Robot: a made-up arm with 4 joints. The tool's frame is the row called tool. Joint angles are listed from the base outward.
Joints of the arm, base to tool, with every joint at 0 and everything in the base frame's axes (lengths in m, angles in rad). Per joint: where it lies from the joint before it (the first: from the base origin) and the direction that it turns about. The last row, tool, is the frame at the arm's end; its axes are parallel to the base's.
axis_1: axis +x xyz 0 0 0.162
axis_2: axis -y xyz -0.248 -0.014 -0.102
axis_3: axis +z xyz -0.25 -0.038 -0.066
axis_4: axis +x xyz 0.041 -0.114 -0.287
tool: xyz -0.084 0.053 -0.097
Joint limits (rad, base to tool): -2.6..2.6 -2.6..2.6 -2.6..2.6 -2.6..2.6
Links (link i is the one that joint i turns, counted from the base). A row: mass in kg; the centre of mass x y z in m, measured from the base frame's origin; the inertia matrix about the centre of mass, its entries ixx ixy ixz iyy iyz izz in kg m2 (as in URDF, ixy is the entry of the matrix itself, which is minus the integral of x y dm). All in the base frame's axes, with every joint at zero. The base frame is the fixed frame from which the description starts. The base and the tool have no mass.
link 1: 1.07; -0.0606 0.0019 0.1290; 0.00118 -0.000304 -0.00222 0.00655 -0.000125 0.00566
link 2: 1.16; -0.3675 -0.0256 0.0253; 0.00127 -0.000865 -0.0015 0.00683 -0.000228 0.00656
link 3: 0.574; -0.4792 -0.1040 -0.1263; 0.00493 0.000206 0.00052 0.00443 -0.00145 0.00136
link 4: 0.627; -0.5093 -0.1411 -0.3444; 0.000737 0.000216 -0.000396 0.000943 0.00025 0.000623
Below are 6 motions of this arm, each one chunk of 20 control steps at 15 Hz.
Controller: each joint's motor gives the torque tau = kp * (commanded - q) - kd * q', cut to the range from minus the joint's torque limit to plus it. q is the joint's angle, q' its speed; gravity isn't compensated. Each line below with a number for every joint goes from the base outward.
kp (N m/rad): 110 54 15 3.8
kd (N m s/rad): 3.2 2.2 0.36 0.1
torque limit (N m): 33 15 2.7 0.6
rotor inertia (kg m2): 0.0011 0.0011 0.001 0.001
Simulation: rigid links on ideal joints. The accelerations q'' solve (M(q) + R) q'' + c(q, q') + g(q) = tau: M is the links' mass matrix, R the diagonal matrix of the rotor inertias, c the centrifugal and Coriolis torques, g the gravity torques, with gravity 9.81 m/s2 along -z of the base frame. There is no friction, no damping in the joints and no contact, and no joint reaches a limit. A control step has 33 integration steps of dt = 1/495 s. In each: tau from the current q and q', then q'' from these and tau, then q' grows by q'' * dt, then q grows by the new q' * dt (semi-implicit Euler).
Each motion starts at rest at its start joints. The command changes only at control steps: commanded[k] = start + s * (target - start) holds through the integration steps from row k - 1 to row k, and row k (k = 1, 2, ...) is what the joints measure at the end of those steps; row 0 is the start. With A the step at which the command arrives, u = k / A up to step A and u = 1 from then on. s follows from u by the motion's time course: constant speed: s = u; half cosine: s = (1 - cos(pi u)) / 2; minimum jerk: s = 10 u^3 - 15 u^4 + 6 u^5; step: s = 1 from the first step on.
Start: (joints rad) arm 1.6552 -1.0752 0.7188 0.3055
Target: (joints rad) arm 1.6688 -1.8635 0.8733 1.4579
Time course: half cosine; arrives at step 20
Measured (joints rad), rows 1 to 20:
1: 1.6446 -1.0793 0.6831 0.2566
2: 1.6443 -1.0948 0.6863 0.2730
3: 1.6460 -1.1172 0.6934 0.3222
4: 1.6477 -1.1484 0.6994 0.3703
5: 1.6500 -1.1879 0.7072 0.4331
6: 1.6526 -1.2351 0.7162 0.5081
7: 1.6555 -1.2887 0.7261 0.5919
8: 1.6586 -1.3468 0.7370 0.6823
9: 1.6619 -1.4078 0.7485 0.7770
10: 1.6653 -1.4703 0.7603 0.8736
11: 1.6686 -1.5328 0.7720 0.9701
12: 1.6717 -1.5938 0.7834 1.0639
13: 1.6746 -1.6519 0.7941 1.1527
14: 1.6771 -1.7055 0.8040 1.2342
15: 1.6793 -1.7533 0.8128 1.3064
16: 1.6812 -1.7942 0.8203 1.3676
17: 1.6826 -1.8273 0.8263 1.4164
18: 1.6837 -1.8518 0.8307 1.4516
19: 1.6844 -1.8672 0.8334 1.4725
20: 1.6847 -1.8730 0.8344 1.4785

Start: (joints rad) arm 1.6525 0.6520 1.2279 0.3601
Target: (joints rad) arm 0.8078 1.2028 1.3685 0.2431
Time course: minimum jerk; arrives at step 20
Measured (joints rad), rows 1 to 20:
1: 1.6124 0.6522 1.2057 0.3527
2: 1.5564 0.6538 1.1649 0.3281
3: 1.5333 0.6613 1.1635 0.3221
4: 1.5298 0.6772 1.1871 0.3331
5: 1.5089 0.7014 1.2061 0.3371
6: 1.4560 0.7333 1.2093 0.3268
7: 1.3836 0.7725 1.2075 0.3102
8: 1.3086 0.8174 1.2130 0.2960
9: 1.2362 0.8661 1.2268 0.2865
10: 1.1629 0.9162 1.2425 0.2789
11: 1.0868 0.9653 1.2554 0.2711
12: 1.0118 1.0121 1.2664 0.2635
13: 0.9441 1.0552 1.2781 0.2573
14: 0.8871 1.0932 1.2907 0.2531
15: 0.8411 1.1246 1.3022 0.2507
16: 0.8061 1.1483 1.3111 0.2496
17: 0.7822 1.1644 1.3174 0.2498
18: 0.7692 1.1733 1.3218 0.2512
19: 0.7652 1.1763 1.3246 0.2537
20: 0.7663 1.1753 1.3265 0.2572

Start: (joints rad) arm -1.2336 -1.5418 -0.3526 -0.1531
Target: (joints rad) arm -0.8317 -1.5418 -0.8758 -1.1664
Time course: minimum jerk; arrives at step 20
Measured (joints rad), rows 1 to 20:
1: -1.2434 -1.5307 -0.3576 -0.0727
2: -1.2412 -1.5173 -0.3587 -0.0573
3: -1.2311 -1.5103 -0.3607 -0.1001
4: -1.2187 -1.5094 -0.3778 -0.1304
5: -1.2016 -1.5123 -0.4051 -0.1729
6: -1.1783 -1.5149 -0.4381 -0.2355
7: -1.1494 -1.5145 -0.4761 -0.3100
8: -1.1160 -1.5111 -0.5185 -0.3933
9: -1.0795 -1.5065 -0.5644 -0.4836
10: -1.0415 -1.5024 -0.6130 -0.5777
11: -1.0036 -1.4993 -0.6624 -0.6725
12: -0.9673 -1.4972 -0.7105 -0.7644
13: -0.9338 -1.4956 -0.7551 -0.8495
14: -0.9043 -1.4941 -0.7941 -0.9244
15: -0.8797 -1.4925 -0.8265 -0.9861
16: -0.8608 -1.4910 -0.8515 -1.0332
17: -0.8476 -1.4898 -0.8688 -1.0651
18: -0.8399 -1.4889 -0.8792 -1.0832
19: -0.8366 -1.4885 -0.8839 -1.0901
20: -0.8361 -1.4883 -0.8852 -1.0905

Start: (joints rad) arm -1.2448 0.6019 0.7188 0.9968
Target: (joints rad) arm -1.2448 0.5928 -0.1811 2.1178
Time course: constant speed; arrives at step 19
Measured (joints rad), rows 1 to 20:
1: -1.2032 0.6067 0.6786 1.0394
2: -1.1530 0.6097 0.6504 1.0857
3: -1.1479 0.6118 0.6020 1.1363
4: -1.1711 0.6108 0.5431 1.1970
5: -1.1857 0.6074 0.4895 1.2626
6: -1.1813 0.6047 0.4417 1.3182
7: -1.1717 0.6050 0.3948 1.3643
8: -1.1687 0.6070 0.3465 1.4141
9: -1.1719 0.6080 0.2969 1.4713
10: -1.1750 0.6071 0.2470 1.5304
11: -1.1750 0.6056 0.1972 1.5865
12: -1.1734 0.6050 0.1475 1.6401
13: -1.1724 0.6053 0.0981 1.6942
14: -1.1725 0.6056 0.0487 1.7505
15: -1.1730 0.6055 -0.0010 1.8081
16: -1.1731 0.6050 -0.0509 1.8658
17: -1.1728 0.6046 -0.1010 1.9232
18: -1.1724 0.6045 -0.1511 1.9810
19: -1.1722 0.6044 -0.2011 2.0396
20: -1.1726 0.6005 -0.2023 2.0419

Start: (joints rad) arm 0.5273 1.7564 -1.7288 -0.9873
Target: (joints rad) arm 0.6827 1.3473 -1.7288 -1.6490
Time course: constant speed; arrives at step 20
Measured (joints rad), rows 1 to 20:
1: 0.5159 1.7261 -1.7040 -1.0248
2: 0.5063 1.6644 -1.6679 -1.1134
3: 0.5116 1.6074 -1.6639 -1.1843
4: 0.5266 1.5768 -1.6777 -1.2198
5: 0.5399 1.5707 -1.6887 -1.2308
6: 0.5464 1.5729 -1.6886 -1.2372
7: 0.5492 1.5678 -1.6819 -1.2552
8: 0.5534 1.5498 -1.6766 -1.2882
9: 0.5609 1.5231 -1.6761 -1.3290
10: 0.5699 1.4960 -1.6780 -1.3680
11: 0.5781 1.4739 -1.6790 -1.4004
12: 0.5847 1.4573 -1.6780 -1.4269
13: 0.5907 1.4433 -1.6762 -1.4517
14: 0.5970 1.4281 -1.6748 -1.4784
15: 0.6042 1.4102 -1.6744 -1.5083
16: 0.6117 1.3902 -1.6744 -1.5399
17: 0.6190 1.3699 -1.6742 -1.5715
18: 0.6260 1.3506 -1.6734 -1.6018
19: 0.6328 1.3325 -1.6725 -1.6309
20: 0.6396 1.3150 -1.6717 -1.6595

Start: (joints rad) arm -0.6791 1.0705 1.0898 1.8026
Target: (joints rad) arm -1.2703 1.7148 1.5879 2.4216
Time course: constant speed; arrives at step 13
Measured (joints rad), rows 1 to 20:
1: -0.6771 1.0859 1.1389 1.7759
2: -0.6996 1.1299 1.1972 1.8014
3: -0.7578 1.1879 1.2295 1.8694
4: -0.8181 1.2425 1.2591 1.9351
5: -0.8614 1.2908 1.3036 1.9862
6: -0.8986 1.3365 1.3528 2.0294
7: -0.9423 1.3831 1.3954 2.0785
8: -0.9906 1.4321 1.4340 2.1330
9: -1.0375 1.4829 1.4750 2.1875
10: -1.0825 1.5336 1.5182 2.2410
11: -1.1281 1.5836 1.5605 2.2945
12: -1.1746 1.6339 1.6015 2.3484
13: -1.2213 1.6850 1.6424 2.4031
14: -1.2288 1.7121 1.6340 2.4305
15: -1.2205 1.7052 1.6466 2.4105
16: -1.2170 1.6894 1.6492 2.3928
17: -1.2183 1.6848 1.6460 2.3904
18: -1.2193 1.6891 1.6452 2.3972
19: -1.2194 1.6929 1.6457 2.4015
20: -1.2193 1.6931 1.6458 2.4006

